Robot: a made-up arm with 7 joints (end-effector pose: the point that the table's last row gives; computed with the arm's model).
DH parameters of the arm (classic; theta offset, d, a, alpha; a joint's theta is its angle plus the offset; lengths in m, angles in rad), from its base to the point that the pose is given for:
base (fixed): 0 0.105 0 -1.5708
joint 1: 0 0.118 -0.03 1.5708
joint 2: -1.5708 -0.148 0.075 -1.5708
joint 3: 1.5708 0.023 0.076 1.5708
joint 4: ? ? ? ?
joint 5: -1.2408 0 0.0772 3.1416
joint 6: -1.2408 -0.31 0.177 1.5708
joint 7: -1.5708 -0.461 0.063 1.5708
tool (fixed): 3.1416 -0.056 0 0
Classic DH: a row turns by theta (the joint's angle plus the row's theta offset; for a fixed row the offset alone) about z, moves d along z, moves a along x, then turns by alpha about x.
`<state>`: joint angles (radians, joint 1 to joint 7).
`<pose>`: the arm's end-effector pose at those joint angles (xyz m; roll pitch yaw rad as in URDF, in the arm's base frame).
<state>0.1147 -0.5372 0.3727 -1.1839 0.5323 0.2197 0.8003</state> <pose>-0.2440 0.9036 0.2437 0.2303 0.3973 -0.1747</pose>
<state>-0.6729 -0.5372 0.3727 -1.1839 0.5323 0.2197 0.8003</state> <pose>-0.2705 0.9036 0.0300 0.3633 -0.3796 -0.1734</pose>
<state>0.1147 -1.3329 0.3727 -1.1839 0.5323 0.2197 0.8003</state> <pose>0.3816 0.8308 0.1717 0.1508 0.3483 -0.9947</pose>
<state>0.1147 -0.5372 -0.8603 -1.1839 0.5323 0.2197 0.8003</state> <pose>-0.4236 0.7490 -0.5104 -1.1574 0.5195 -0.7421</pose>
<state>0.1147 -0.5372 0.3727 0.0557 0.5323 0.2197 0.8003</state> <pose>0.0953 0.9324 -0.4002 0.0000 -0.7548 -0.5573</pose>
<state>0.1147 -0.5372 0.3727 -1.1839 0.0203 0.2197 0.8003</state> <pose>0.0384 0.8851 0.3638 0.4188 0.5154 -0.5608</pose>
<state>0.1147 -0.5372 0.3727 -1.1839 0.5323 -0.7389 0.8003</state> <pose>-0.5839 0.6014 0.0649 -0.1769 0.3784 0.5561</pose>
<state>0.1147 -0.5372 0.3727 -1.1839 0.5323 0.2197 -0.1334</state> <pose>-0.2374 0.8855 0.3171 0.7564 1.2591 0.4666</pose>
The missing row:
joint 4: 0 -0.275 0.094 1.5708
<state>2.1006 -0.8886 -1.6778 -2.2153 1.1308 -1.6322 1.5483</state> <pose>-0.0143 0.1465 -0.0450 -2.5808 -0.2973 1.9132</pose>
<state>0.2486 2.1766 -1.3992 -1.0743 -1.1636 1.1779 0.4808</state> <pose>-0.5625 0.1181 -0.0184 1.0244 0.0155 0.7344</pose>
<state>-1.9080 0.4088 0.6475 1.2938 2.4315 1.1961 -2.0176</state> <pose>0.3296 0.7498 0.4749 0.8973 -0.6290 -0.3559</pose>
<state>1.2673 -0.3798 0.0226 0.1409 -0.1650 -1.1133 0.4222</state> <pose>-0.8787 0.5333 -0.0533 -1.0542 0.8857 -0.0331</pose>
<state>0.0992 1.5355 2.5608 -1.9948 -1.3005 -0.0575 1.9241</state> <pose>0.6407 0.5218 0.2628 2.4926 0.6215 2.5698</pose>
